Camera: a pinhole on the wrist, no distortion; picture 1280 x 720 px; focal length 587.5 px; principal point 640.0 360.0 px. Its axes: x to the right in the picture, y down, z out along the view. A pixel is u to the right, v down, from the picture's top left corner.
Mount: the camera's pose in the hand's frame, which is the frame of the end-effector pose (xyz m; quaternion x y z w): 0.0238 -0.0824 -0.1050 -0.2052 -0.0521 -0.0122 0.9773
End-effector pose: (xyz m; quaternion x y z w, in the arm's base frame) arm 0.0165 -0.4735 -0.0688 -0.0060 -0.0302 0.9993 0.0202
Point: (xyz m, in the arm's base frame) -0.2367 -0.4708 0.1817
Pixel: 1103 246
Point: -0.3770 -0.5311 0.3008
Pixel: 1169 290
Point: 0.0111 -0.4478 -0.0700
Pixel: 608 413
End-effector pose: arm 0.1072 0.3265 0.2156 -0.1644 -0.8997 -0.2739 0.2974
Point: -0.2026 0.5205 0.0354
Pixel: 881 137
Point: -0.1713 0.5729 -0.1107
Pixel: 728 128
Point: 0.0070 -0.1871 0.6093
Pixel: behind the camera
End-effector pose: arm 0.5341 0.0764 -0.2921 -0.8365 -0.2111 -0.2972 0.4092
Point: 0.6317 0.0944 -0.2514
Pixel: 982 547
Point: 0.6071 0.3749 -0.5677
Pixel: 563 236
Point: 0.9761 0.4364 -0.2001
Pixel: 1235 229
